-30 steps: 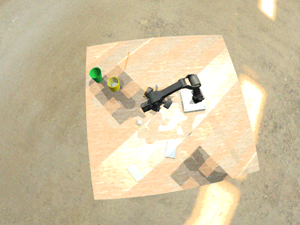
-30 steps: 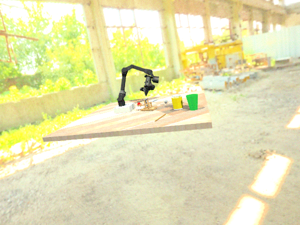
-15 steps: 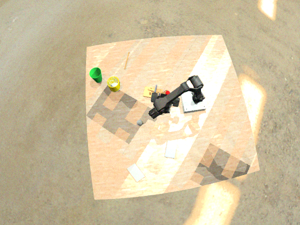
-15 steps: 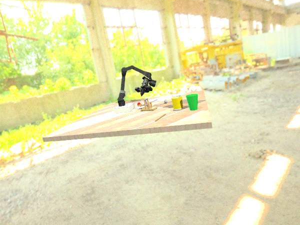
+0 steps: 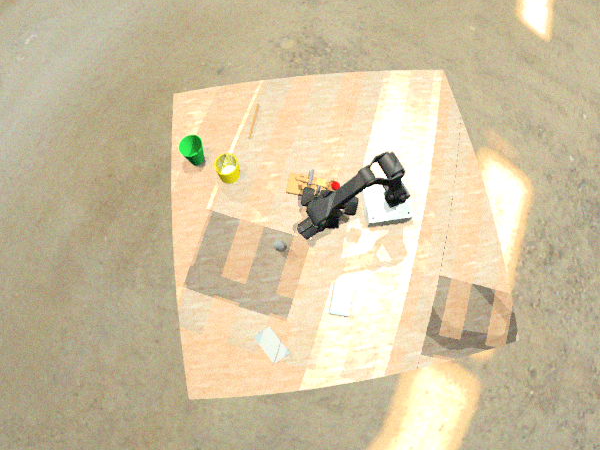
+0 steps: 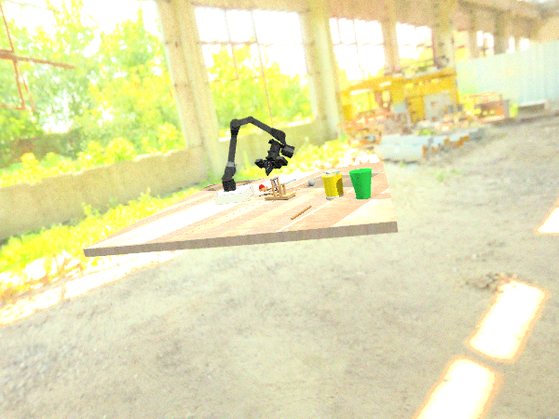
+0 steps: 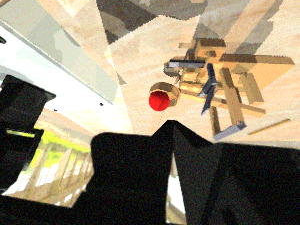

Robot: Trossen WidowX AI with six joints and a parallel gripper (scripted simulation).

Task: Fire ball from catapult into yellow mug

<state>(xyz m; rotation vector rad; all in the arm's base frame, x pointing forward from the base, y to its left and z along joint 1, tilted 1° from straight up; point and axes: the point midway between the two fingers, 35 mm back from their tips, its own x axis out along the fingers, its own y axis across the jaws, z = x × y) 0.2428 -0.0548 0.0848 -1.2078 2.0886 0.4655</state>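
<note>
Now: the red ball 50 mm below my gripper tip, 40 mm to the right of it and 40 mm behind it. Also, from my gripper tip: small grey ball: 230 mm ahead, 100 mm to the left, 90 mm below; yellow mug: 320 mm ahead, 240 mm to the right, 80 mm below; catapult: 60 mm below, 50 mm to the right, 30 mm ahead.
</note>
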